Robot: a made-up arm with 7 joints.
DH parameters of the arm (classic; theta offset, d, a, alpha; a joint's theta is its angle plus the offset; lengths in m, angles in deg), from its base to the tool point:
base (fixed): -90 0.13 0 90
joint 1: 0 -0.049 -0.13 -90
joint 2: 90 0.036 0.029 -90
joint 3: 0 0.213 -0.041 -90
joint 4: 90 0.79 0.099 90
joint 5: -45 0 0.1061 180
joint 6: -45 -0.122 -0.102 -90
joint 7: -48.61 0 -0.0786 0
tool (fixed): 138.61 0.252 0 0
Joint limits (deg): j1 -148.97..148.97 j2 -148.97..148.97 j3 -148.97..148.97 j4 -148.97..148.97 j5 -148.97..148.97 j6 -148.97..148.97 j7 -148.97..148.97
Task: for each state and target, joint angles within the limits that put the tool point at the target. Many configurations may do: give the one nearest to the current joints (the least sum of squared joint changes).
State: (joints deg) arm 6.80 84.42 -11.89 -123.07 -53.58 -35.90 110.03
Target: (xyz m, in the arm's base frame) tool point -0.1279 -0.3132 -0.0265
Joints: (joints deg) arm 27.47 94.88 30.13 -127.92 -51.02 -44.27 106.98
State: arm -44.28 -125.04 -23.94 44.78 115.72 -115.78 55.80
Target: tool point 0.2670 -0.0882 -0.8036
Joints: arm -36.35 -96.54 -33.25 40.40 144.31 -141.91 58.07
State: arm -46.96 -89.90 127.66 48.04 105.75 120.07 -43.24
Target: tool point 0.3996 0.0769 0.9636
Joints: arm -54.88 -107.43 130.79 39.06 92.69 140.89 -37.24
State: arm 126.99 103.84 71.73 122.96 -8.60 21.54 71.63
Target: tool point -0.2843 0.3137 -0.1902
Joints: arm 148.97 77.75 110.99 129.73 25.98 -9.74 73.53
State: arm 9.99 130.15 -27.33 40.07 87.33 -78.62 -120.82
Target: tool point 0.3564 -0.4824 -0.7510
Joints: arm 25.74 137.97 11.35 50.07 87.26 -74.73 -120.81
